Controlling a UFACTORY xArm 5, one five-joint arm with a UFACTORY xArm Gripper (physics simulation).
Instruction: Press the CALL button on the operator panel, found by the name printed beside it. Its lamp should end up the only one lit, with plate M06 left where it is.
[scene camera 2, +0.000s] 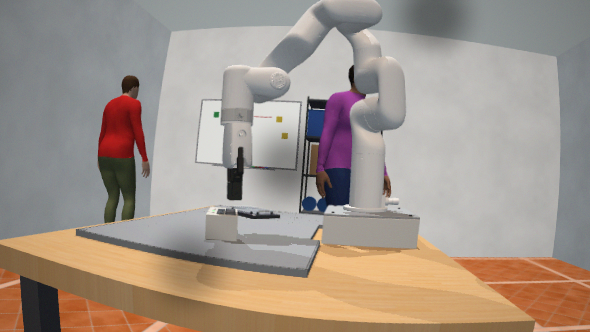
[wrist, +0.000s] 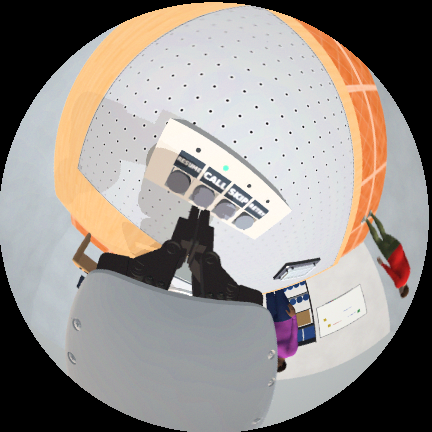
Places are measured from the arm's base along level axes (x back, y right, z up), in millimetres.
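Where they show: gripper, fingertip midpoint: (scene camera 2: 234, 200) (wrist: 195, 219); arm's base, link origin: (scene camera 2: 365, 210) (wrist: 178, 292).
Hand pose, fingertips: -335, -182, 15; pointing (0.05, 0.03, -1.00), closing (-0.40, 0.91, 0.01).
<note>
Things, the pixels of their top centre, and the offset from my fingertips, as dx, dy, dz. "*": a spot on its surface instead. Level surfaces: height alone.
- operator panel, top centre: (wrist: 224, 192) (scene camera 2: 223, 210) -27, +9, -27
- CALL button, top centre: (wrist: 202, 197) -7, -2, -27
- CALL label, surface spot: (wrist: 215, 178) * -31, -7, -30
- CALL lamp, top centre: (wrist: 225, 167) -45, -9, -29
- RESUME lamp, top centre: (wrist: 198, 149) -40, -38, -29
- SKIP lamp, top centre: (wrist: 248, 185) -50, +21, -29
- RETRY lamp, top centre: (wrist: 267, 200) -55, +50, -29
- grey perforated board, surface height: dz -83
- wooden table, surface height: dz -96
The operator panel (scene camera 2: 221, 227) (wrist: 165, 159) is a pale box with several round grey buttons, each beside a printed name: RESUME, CALL, SKIP, RETRY. The CALL button (wrist: 203, 197) lies beside the CALL label (wrist: 215, 178). The CALL lamp (wrist: 226, 168) is lit green; the RESUME lamp (wrist: 198, 150), SKIP lamp (wrist: 249, 185) and RETRY lamp (wrist: 267, 201) are dark. My gripper (scene camera 2: 234, 199) (wrist: 195, 219) is shut and empty, its tips above the panel and apart from it. A dark-edged plate (scene camera 2: 259, 215) (wrist: 297, 269) lies beyond the panel; its marking is not readable.
The panel stands on a grey perforated board (scene camera 2: 150, 227) (wrist: 225, 95) on the wooden table (scene camera 2: 380, 285) (wrist: 75, 150). The arm's base (scene camera 2: 370, 232) is right of the board in the scene view. Two people, in red (scene camera 2: 120, 127) and purple (scene camera 2: 336, 130), stand beyond the table.
</note>
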